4 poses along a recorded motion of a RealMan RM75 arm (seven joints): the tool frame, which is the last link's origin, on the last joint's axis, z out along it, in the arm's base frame.
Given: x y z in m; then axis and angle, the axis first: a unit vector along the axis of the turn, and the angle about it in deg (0 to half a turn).
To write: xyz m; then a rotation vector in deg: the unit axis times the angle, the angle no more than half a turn. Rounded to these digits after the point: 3 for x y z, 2 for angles.
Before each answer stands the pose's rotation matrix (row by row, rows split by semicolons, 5 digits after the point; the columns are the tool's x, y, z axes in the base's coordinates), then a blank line. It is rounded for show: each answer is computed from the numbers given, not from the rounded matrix.
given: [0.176, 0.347, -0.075, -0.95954, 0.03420, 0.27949, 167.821]
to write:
0.84322 -0.12386 -0.52311; -0.00593 -0.97518 0.22133; -0.53754 -0.18353 -0.82302

[0.176, 0.347, -0.075, -161.03, 5.74, 46.90]
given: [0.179, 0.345, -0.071, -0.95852, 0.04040, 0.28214, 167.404]
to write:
0.83948 -0.13804 -0.52556; -0.01499 -0.97271 0.23155; -0.54318 -0.18651 -0.81864

[0.179, 0.345, -0.071, -160.46, 6.76, 47.23]
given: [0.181, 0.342, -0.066, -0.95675, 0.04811, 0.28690, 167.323]
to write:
0.83281 -0.15390 -0.53174; -0.02798 -0.97105 0.23723; -0.55285 -0.18269 -0.81301

[0.181, 0.342, -0.066, -160.09, 8.05, 48.01]
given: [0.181, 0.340, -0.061, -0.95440, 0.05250, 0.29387, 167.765]
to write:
0.82379 -0.16135 -0.54345; -0.03680 -0.97184 0.23276; -0.56570 -0.17175 -0.80653

[0.181, 0.340, -0.061, -160.12, 8.81, 49.30]
